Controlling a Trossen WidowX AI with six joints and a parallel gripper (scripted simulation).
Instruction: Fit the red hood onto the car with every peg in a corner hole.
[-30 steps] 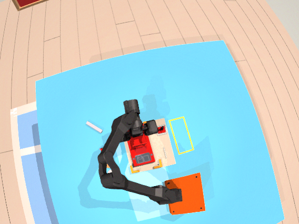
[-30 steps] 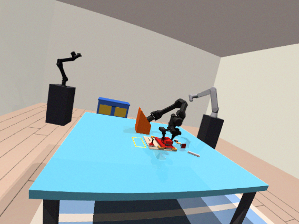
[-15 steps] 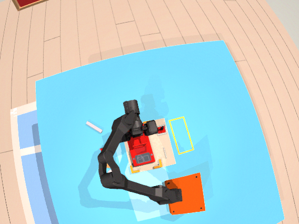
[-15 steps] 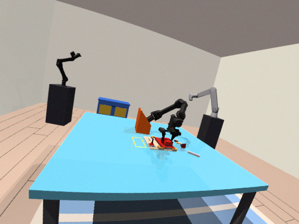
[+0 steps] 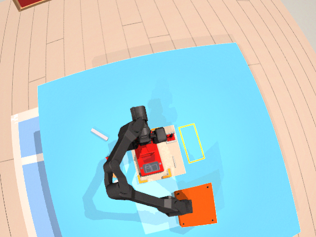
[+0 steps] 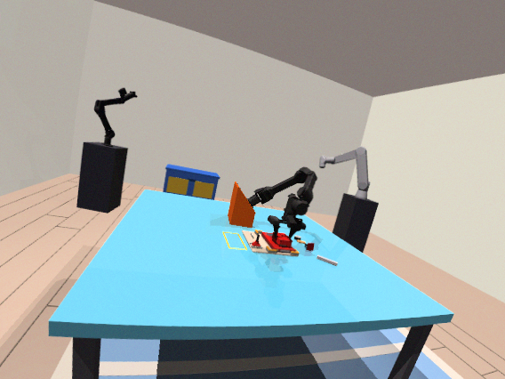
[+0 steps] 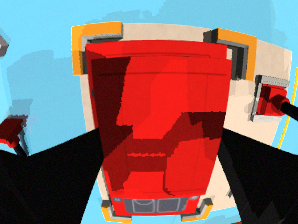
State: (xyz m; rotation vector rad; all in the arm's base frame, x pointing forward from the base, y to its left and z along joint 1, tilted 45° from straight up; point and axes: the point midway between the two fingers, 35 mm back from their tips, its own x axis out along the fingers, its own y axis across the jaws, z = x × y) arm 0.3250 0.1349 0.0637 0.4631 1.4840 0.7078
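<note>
Right now my gripper tip is right at the red hood. Round my gripper tip: jig (4 cm behind, 4 cm to the right, 4 cm below); white bar (8 cm ahead, 22 cm to the left, 4 cm below).
</note>
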